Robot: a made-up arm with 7 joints. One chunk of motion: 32 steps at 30 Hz.
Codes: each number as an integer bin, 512 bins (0 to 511) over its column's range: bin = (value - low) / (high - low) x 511, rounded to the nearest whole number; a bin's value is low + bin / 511 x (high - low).
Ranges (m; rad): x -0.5..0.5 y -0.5..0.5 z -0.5..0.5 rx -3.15..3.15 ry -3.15..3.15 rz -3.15..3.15
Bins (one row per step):
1: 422 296 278 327 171 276
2: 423 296 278 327 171 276
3: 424 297 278 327 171 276
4: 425 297 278 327 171 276
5: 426 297 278 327 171 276
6: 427 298 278 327 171 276
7: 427 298 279 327 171 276
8: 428 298 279 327 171 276
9: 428 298 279 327 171 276
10: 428 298 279 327 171 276
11: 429 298 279 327 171 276
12: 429 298 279 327 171 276
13: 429 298 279 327 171 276
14: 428 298 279 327 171 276
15: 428 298 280 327 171 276
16: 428 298 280 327 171 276
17: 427 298 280 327 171 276
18: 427 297 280 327 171 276
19: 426 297 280 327 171 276
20: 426 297 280 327 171 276
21: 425 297 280 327 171 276
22: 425 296 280 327 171 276
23: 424 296 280 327 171 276
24: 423 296 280 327 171 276
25: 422 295 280 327 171 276
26: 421 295 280 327 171 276
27: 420 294 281 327 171 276
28: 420 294 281 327 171 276
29: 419 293 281 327 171 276
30: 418 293 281 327 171 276
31: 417 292 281 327 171 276
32: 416 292 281 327 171 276
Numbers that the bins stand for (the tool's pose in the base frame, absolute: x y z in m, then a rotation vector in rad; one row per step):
1: 0.3258 0.0793 0.0440 0.8815 -1.0418 0.2527
2: 0.3278 0.0793 0.0440 0.8815 -1.0418 0.2527
3: 0.3297 0.0812 0.0440 0.8815 -1.0418 0.2527
4: 0.3317 0.0812 0.0440 0.8815 -1.0418 0.2527
5: 0.3337 0.0812 0.0440 0.8815 -1.0418 0.2527
6: 0.3356 0.0832 0.0440 0.8815 -1.0418 0.2527
7: 0.3356 0.0832 0.0460 0.8815 -1.0418 0.2527
8: 0.3376 0.0832 0.0460 0.8815 -1.0418 0.2527
9: 0.3376 0.0832 0.0460 0.8815 -1.0418 0.2527
10: 0.3376 0.0832 0.0460 0.8815 -1.0418 0.2527
11: 0.3395 0.0832 0.0460 0.8815 -1.0418 0.2527
12: 0.3395 0.0832 0.0460 0.8815 -1.0418 0.2527
13: 0.3395 0.0832 0.0460 0.8815 -1.0418 0.2527
14: 0.3376 0.0832 0.0460 0.8815 -1.0418 0.2527
15: 0.3376 0.0832 0.0479 0.8815 -1.0418 0.2527
16: 0.3376 0.0832 0.0479 0.8815 -1.0418 0.2527
17: 0.3356 0.0832 0.0479 0.8815 -1.0418 0.2527
18: 0.3356 0.0812 0.0479 0.8815 -1.0418 0.2527
19: 0.3337 0.0812 0.0479 0.8815 -1.0418 0.2527
20: 0.3337 0.0812 0.0479 0.8815 -1.0418 0.2527
21: 0.3317 0.0812 0.0479 0.8815 -1.0418 0.2527
22: 0.3317 0.0793 0.0479 0.8815 -1.0418 0.2527
23: 0.3297 0.0793 0.0479 0.8815 -1.0418 0.2527
24: 0.3278 0.0793 0.0479 0.8815 -1.0418 0.2527
25: 0.3258 0.0773 0.0479 0.8815 -1.0418 0.2527
26: 0.3239 0.0773 0.0479 0.8815 -1.0418 0.2527
27: 0.3219 0.0753 0.0499 0.8815 -1.0418 0.2527
28: 0.3219 0.0753 0.0499 0.8815 -1.0418 0.2527
29: 0.3200 0.0734 0.0499 0.8815 -1.0418 0.2527
30: 0.3180 0.0734 0.0499 0.8815 -1.0418 0.2527
31: 0.3160 0.0714 0.0499 0.8815 -1.0418 0.2527
32: 0.3141 0.0714 0.0499 0.8815 -1.0418 0.2527

